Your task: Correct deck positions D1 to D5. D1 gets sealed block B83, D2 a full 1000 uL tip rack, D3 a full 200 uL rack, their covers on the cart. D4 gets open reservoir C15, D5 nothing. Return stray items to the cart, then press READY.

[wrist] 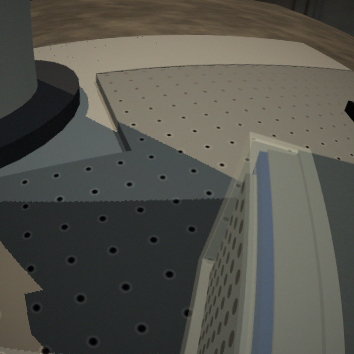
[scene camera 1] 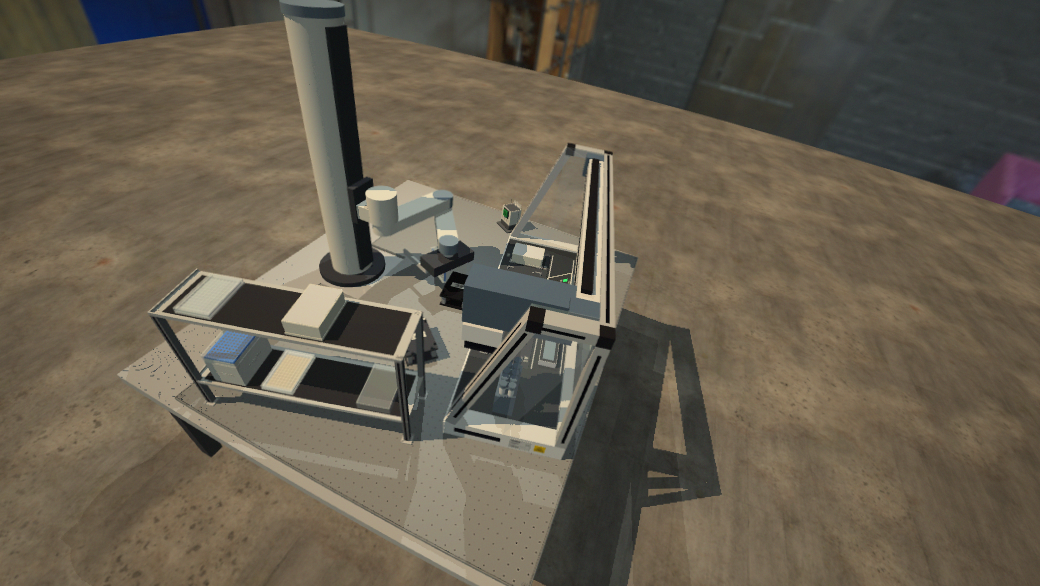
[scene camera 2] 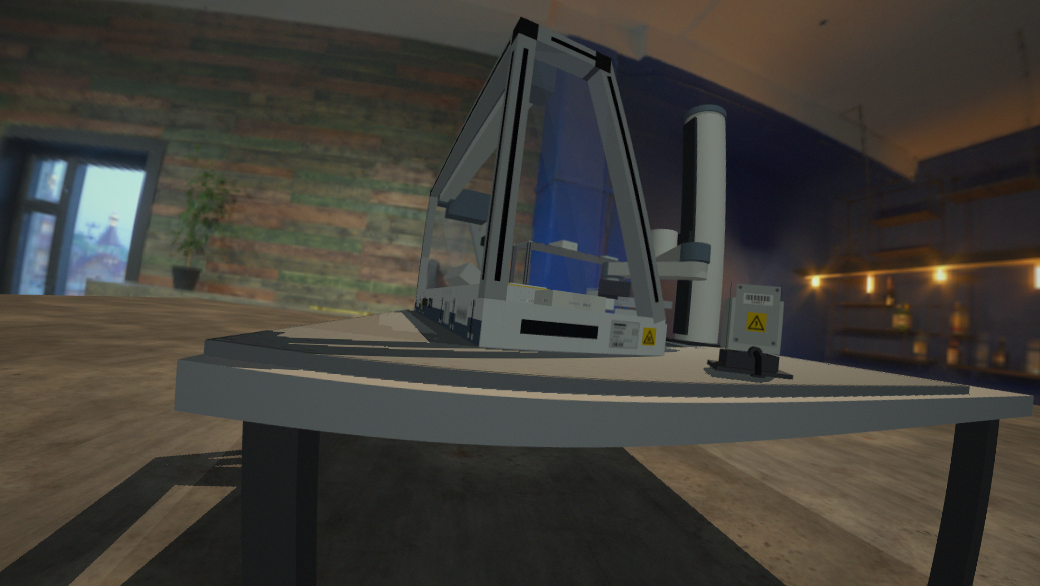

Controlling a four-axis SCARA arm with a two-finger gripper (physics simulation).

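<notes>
My gripper [scene camera 1: 445,260] [scene camera 2: 617,288] is open and hangs between the column and the deck machine. In the wrist view one black fingertip shows at the right edge. A pale rack [wrist: 290,250] with a blue stripe and a clear, hole-patterned side stands close to the camera at lower right; nothing is between the fingers. On the cart [scene camera 1: 403,407], a pale rack [scene camera 1: 209,294] and a cream box [scene camera 1: 314,311] lie on top; a blue-topped rack [scene camera 1: 232,346], a cream plate [scene camera 1: 289,371] and a clear box [scene camera 1: 382,385] lie below. A pale box [scene camera 1: 527,254] sits on the deck. Labels are unreadable.
The deck machine's blue-grey housing [scene camera 1: 509,291] and frame [scene camera 2: 513,167] hide parts of the deck. Dark stands [scene camera 1: 454,291] [scene camera 1: 424,347] are beside it. The arm's column [scene camera 1: 320,138] [scene camera 2: 707,218] stands behind. A small green-screened device [scene camera 1: 510,214] [scene camera 2: 755,316] stands near the table's far end.
</notes>
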